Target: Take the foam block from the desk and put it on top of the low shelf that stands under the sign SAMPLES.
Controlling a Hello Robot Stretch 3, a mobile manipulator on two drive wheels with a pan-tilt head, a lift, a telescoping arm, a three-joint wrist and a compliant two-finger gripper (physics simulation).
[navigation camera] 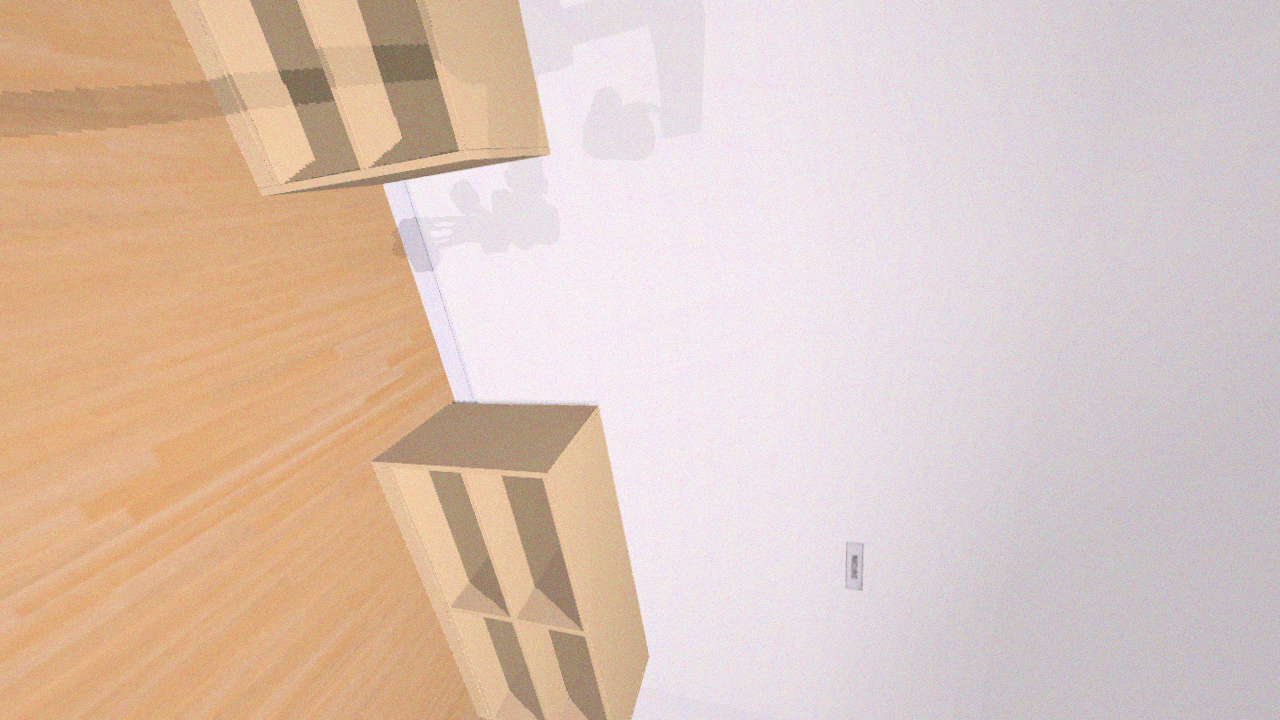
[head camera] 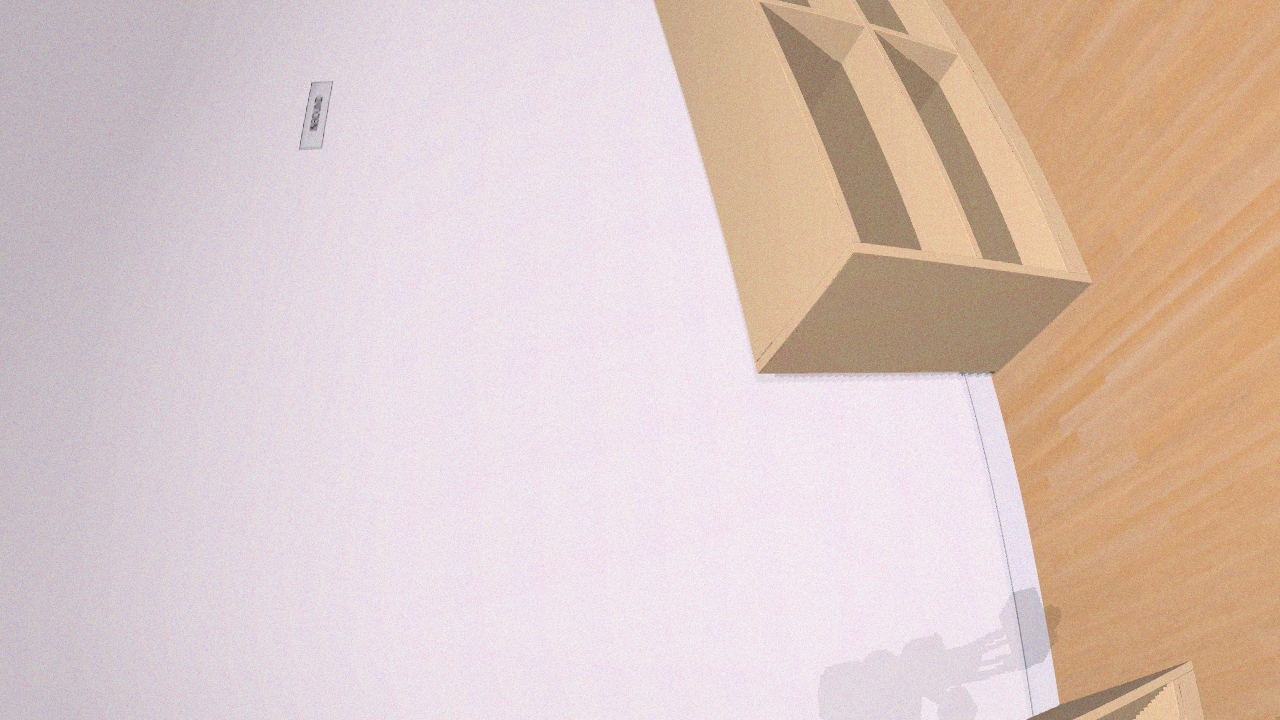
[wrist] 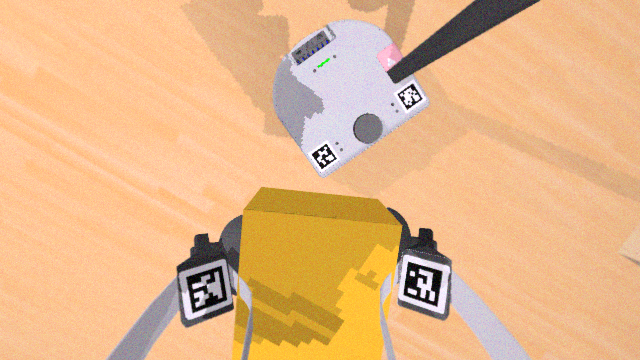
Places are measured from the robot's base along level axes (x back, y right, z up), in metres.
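Pixels of known places: gripper, between the fingertips: [wrist: 314,238]; robot's base, origin of its link: [wrist: 358,127].
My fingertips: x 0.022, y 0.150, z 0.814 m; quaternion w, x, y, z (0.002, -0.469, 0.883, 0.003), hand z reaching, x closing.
Observation:
Ahead of a thing's pixels: the offset from my fingertips to its top centre. "*": to the spot under its first point.
The yellow foam block @[dx -0.013, dy +0.012, dz +0.055 m] [wrist: 300,270] is in the lower middle of the wrist view, between the fingertips of my gripper [wrist: 314,238]. The gripper is shut on it, with one fingertip against each side, above the wooden floor. The near end of the block is cut off by the frame. A low shelf @[* dx -1.266, dy +0.025, dz -0.432 m] [head camera: 921,313] [navigation camera: 487,437] stands against the white wall. The sign @[dx -1.744, dy +0.482, dz +0.611 m] [head camera: 315,115] [navigation camera: 854,565] above it seems to read INBOUND in the head view. No sign that reads SAMPLES shows, and the desk does not show. Block and gripper are outside the head and navigation views.
A second low shelf [head camera: 1188,694] [navigation camera: 501,89] stands farther along the same wall, past a gap. My arm's shadow falls on the wall and skirting in that gap, beside this second shelf. My grey base [wrist: 350,95] and black mast [wrist: 450,40] show in the wrist view.

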